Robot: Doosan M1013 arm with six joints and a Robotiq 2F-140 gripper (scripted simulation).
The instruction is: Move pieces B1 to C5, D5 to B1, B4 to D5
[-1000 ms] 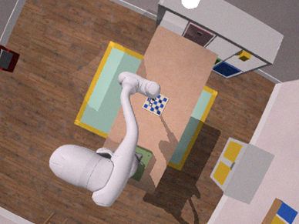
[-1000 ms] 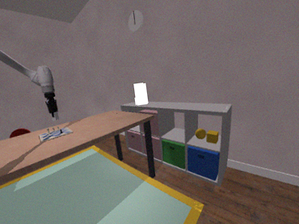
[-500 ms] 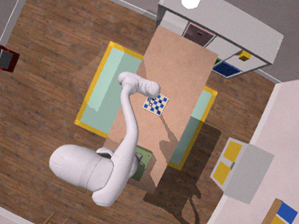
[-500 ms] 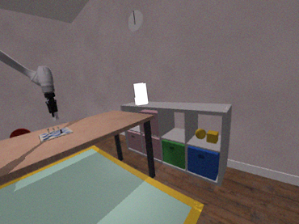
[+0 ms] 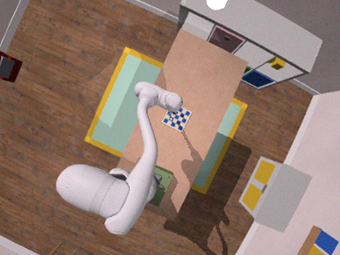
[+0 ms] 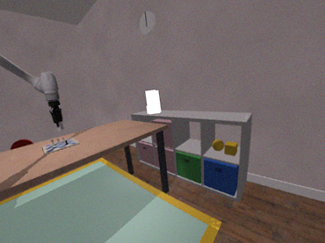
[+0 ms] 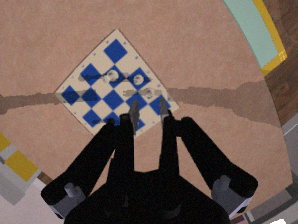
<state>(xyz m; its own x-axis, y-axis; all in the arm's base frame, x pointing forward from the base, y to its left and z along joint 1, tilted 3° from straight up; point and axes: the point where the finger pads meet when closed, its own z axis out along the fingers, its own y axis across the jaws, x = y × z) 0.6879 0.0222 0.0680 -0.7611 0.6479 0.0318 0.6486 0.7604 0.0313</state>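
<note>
Right now the dark chess piece is 2 cm behind my hand, 12 cm to the right of it and 11 cm below it. Also, from my hand: chessboard 5 cm behind, 7 cm to the right, 13 cm below.
</note>
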